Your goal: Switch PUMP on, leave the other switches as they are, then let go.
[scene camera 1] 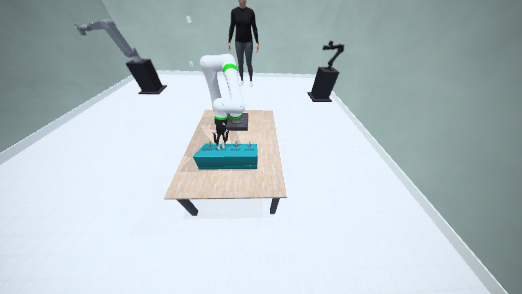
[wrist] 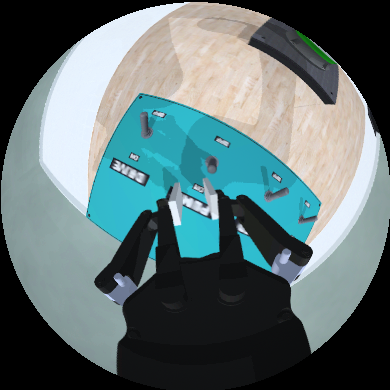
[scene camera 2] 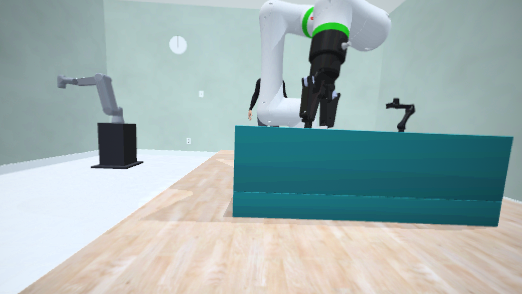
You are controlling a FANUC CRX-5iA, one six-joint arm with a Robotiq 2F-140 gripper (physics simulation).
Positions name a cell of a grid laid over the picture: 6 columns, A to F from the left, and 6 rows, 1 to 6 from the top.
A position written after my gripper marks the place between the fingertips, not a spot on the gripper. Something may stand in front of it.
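Teal switch box in sight (scene camera 1: C4), (wrist: C3). My gripper in sight (wrist: C3).
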